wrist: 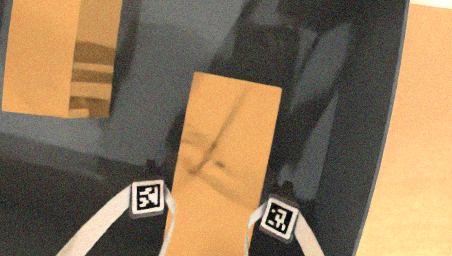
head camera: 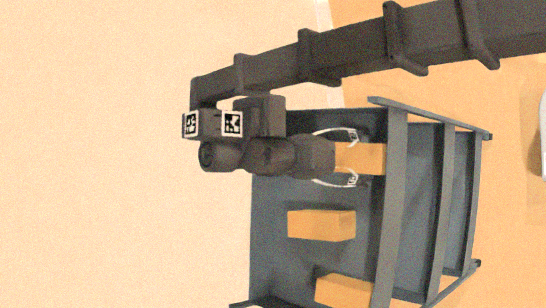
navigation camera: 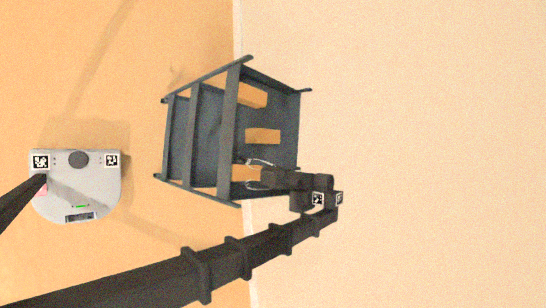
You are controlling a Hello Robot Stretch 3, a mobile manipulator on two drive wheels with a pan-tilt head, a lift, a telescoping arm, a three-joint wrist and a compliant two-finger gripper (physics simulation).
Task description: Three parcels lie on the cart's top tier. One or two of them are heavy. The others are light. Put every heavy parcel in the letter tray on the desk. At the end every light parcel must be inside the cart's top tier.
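Frame: origin at the robot's base, x up, y right, z ahead, level; metres.
Seen in the pictures: gripper, between the fingertips: [head camera: 368, 158]; robot's base, origin of its link: [navigation camera: 78, 159].
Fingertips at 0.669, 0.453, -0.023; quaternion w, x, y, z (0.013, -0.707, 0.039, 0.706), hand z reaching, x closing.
Observation:
Pixels of each thing's top centre, then the offset from my fingertips to it, as dx, dy, dz. "*": a spot on its surface instead.
- end parcel, centre of its top: [head camera: 351, 157] [navigation camera: 248, 173] +0.050, +0.004, +0.000
- middle parcel, centre of its top: [head camera: 312, 226] [navigation camera: 268, 136] +0.046, +0.100, +0.125
- far parcel, centre of its top: [head camera: 341, 297] [navigation camera: 253, 94] +0.046, +0.024, +0.262
- tier's raised rim, a spot on its surface: [head camera: 395, 200] * +0.023, -0.072, +0.075
Three orange-brown box-shaped parcels lie on the grey cart's top tier [head camera: 270, 200] [navigation camera: 290, 117] [wrist: 150, 45]. My gripper [head camera: 353, 157] [navigation camera: 249, 173] [wrist: 219, 176] is shut on the end parcel [head camera: 367, 159] [navigation camera: 241, 173] [wrist: 230, 125], one finger against each long side. That parcel lies within the tier, and its near end is hidden under the wrist. The middle parcel [head camera: 320, 225] [navigation camera: 262, 136] [wrist: 40, 60] lies apart from the fingers. The far parcel [head camera: 342, 290] [navigation camera: 252, 96] is partly hidden by the cart's rim. The desk and the letter tray do not show.
The tier's raised rim [head camera: 395, 200] [navigation camera: 228, 130] stands close to the held parcel's far end. Lower tiers show beyond it. My arm [head camera: 350, 55] [navigation camera: 150, 275] reaches past the cart's end. My base [navigation camera: 75, 182] stands on the orange floor, away from the cart.

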